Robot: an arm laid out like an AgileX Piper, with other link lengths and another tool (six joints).
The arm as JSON. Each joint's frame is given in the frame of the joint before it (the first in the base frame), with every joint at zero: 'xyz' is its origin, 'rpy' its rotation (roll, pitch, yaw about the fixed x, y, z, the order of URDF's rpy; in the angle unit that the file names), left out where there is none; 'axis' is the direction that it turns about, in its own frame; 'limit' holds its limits. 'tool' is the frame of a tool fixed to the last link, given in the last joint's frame.
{
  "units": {
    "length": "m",
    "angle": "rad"
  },
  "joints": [
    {
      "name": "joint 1",
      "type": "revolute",
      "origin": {
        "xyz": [
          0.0,
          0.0,
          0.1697
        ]
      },
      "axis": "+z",
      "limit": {
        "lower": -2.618,
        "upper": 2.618
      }
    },
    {
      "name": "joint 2",
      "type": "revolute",
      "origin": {
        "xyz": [
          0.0,
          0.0,
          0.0
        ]
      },
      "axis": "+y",
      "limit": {
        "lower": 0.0,
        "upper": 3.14
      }
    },
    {
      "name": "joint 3",
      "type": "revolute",
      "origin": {
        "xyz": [
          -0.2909,
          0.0,
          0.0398
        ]
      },
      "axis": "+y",
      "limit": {
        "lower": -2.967,
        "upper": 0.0
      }
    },
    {
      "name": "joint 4",
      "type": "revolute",
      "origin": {
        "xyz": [
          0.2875,
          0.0,
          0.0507
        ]
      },
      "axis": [
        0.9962,
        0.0,
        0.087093
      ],
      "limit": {
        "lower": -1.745,
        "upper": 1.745
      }
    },
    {
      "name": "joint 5",
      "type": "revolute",
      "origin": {
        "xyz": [
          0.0,
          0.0,
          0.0
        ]
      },
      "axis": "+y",
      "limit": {
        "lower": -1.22,
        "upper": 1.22
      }
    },
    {
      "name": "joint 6",
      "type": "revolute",
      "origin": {
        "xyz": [
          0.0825,
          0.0,
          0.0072
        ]
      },
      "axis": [
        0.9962,
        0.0,
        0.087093
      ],
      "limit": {
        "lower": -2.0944,
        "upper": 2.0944
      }
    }
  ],
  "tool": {
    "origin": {
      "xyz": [
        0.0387,
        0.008,
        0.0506
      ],
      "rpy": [
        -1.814,
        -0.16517,
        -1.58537
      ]
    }
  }
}
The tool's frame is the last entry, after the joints.
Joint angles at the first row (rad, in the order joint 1, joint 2, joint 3, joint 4, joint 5, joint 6):
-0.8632, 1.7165, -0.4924, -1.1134, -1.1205, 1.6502
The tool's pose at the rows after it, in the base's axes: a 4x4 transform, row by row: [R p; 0 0 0 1], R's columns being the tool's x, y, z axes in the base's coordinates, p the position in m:
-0.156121, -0.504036, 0.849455, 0.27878; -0.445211, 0.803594, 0.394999, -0.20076; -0.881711, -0.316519, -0.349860, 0.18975; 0, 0, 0, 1
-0.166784, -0.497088, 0.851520, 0.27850; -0.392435, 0.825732, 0.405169, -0.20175; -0.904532, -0.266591, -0.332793, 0.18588; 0, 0, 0, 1
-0.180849, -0.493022, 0.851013, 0.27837; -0.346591, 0.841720, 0.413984, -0.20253; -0.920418, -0.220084, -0.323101, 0.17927; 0, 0, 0, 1
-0.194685, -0.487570, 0.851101, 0.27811; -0.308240, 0.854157, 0.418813, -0.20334; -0.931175, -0.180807, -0.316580, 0.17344; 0, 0, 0, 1
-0.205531, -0.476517, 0.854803, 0.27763; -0.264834, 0.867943, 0.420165, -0.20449; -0.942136, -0.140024, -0.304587, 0.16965; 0, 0, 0, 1
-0.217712, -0.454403, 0.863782, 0.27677; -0.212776, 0.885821, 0.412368, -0.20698; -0.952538, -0.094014, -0.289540, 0.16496; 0, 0, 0, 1
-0.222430, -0.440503, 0.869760, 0.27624; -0.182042, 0.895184, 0.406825, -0.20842; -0.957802, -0.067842, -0.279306, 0.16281; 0, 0, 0, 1
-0.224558, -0.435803, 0.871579, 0.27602; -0.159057, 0.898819, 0.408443, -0.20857; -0.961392, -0.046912, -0.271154, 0.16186; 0, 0, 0, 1
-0.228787, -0.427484, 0.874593, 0.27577; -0.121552, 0.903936, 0.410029, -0.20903; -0.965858, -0.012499, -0.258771, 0.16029; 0, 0, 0, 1
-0.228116, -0.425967, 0.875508, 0.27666; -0.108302, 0.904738, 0.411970, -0.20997; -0.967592, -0.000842, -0.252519, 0.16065; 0, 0, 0, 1
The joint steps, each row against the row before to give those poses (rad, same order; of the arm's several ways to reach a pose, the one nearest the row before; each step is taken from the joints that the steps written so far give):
0.0001, 0.0000, 0.0000, 0.0001, 0.0001, 0.0460
-0.0001, 0.0059, 0.0000, -0.0001, -0.0035, 0.0537
0.0001, 0.0159, 0.0000, 0.0009, -0.0026, 0.0371
0.0000, 0.0137, 0.0000, 0.0024, 0.0000, 0.0296
0.0000, 0.0067, 0.0000, 0.0053, 0.0001, 0.0383
-0.0001, 0.0100, 0.0000, 0.0177, 0.0007, 0.0386
0.0000, 0.0042, 0.0000, 0.0110, -0.0003, 0.0235
0.0000, 0.0000, 0.0000, -0.0001, -0.0010, 0.0234
0.0000, 0.0000, -0.0009, 0.0000, 0.0000, 0.0387
0.0001, 0.0000, -0.0055, -0.0030, 0.0000, 0.0188

